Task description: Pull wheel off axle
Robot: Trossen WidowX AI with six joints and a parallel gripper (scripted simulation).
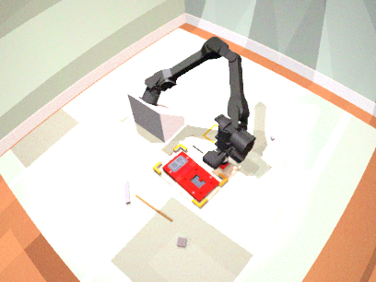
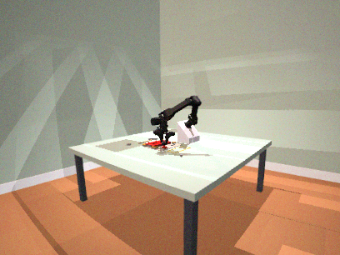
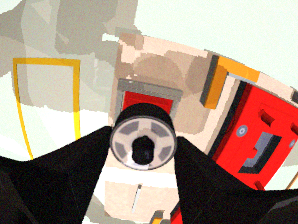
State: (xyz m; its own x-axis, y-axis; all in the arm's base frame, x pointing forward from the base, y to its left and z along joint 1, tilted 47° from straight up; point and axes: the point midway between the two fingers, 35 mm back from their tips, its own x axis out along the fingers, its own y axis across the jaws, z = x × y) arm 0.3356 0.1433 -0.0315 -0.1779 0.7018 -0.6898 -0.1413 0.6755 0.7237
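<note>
Now: the wheel right at my gripper tip. The rest, counted from my gripper tip: small white block 13 cm ahead, 32 cm to the right, 4 cm below; then thin wooden stick 4 cm behind, 31 cm to the right, 4 cm below; then upright axle 1 cm below.
</note>
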